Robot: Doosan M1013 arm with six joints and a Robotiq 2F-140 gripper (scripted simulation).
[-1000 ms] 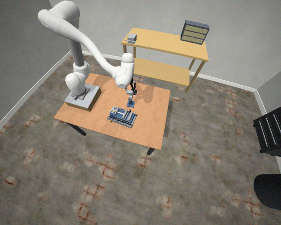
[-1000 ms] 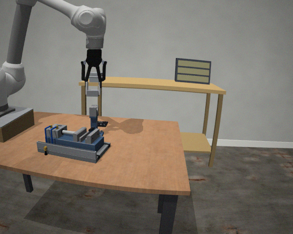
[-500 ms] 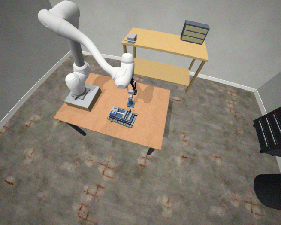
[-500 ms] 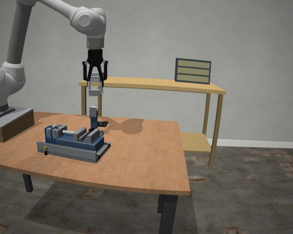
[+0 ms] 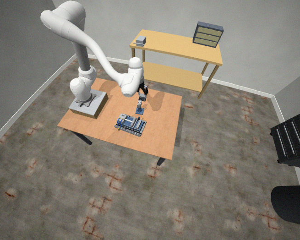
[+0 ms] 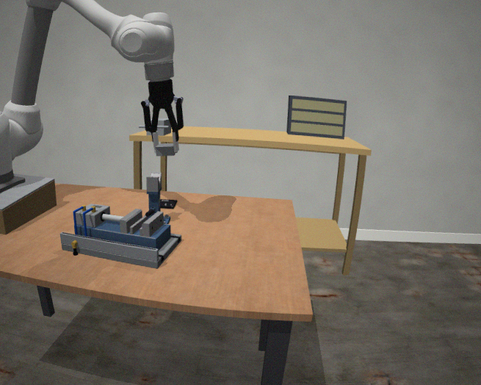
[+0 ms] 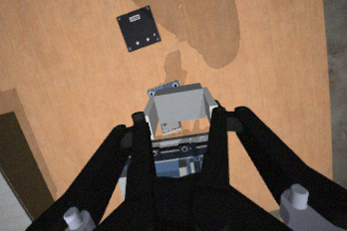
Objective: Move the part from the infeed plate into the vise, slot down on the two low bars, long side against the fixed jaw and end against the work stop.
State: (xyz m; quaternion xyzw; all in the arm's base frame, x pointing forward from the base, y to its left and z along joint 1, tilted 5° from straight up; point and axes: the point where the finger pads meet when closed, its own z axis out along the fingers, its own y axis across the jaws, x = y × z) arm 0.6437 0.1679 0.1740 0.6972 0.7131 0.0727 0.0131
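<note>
The fixed jaw lies 50 mm ahead of my hand, 240 mm to the right of it and 180 mm below it. Also, from my hand: work stop: 20 mm ahead, 190 mm to the right, 170 mm below; then V-block post: 30 mm behind, 30 mm to the right, 200 mm below; then part: 30 mm below.
</note>
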